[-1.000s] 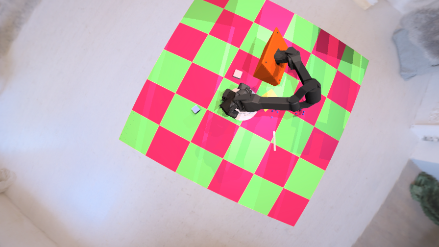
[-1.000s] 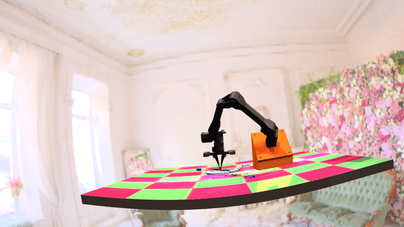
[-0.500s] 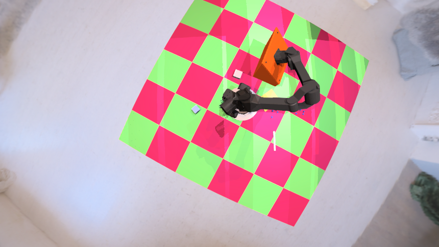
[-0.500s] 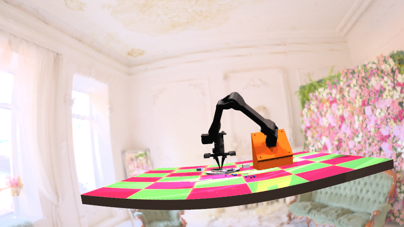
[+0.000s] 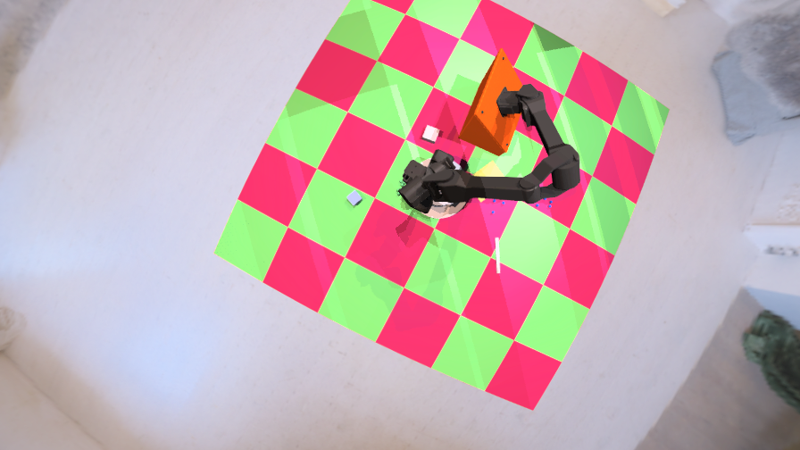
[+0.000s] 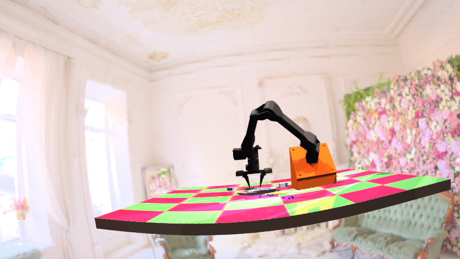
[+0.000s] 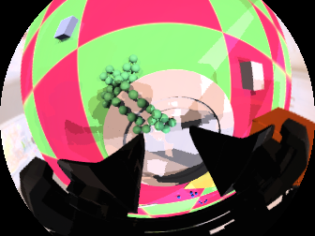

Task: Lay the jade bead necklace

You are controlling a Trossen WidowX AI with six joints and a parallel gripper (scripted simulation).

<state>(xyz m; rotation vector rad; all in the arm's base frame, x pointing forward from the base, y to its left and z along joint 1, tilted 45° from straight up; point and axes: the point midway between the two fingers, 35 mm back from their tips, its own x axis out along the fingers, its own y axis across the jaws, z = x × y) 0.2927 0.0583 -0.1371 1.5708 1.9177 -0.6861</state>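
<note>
My gripper tip is now 1 cm past the round bead board, 3 cm to the right of it and 1 cm above it. Also, from my gripper tip: pale blue cube: 16 cm ahead, 18 cm to the right, 1 cm below; then white cube: 15 cm behind, 8 cm to the right, 1 cm below; then yellow patch: 12 cm behind, 16 cm to the left, 2 cm below.
</note>
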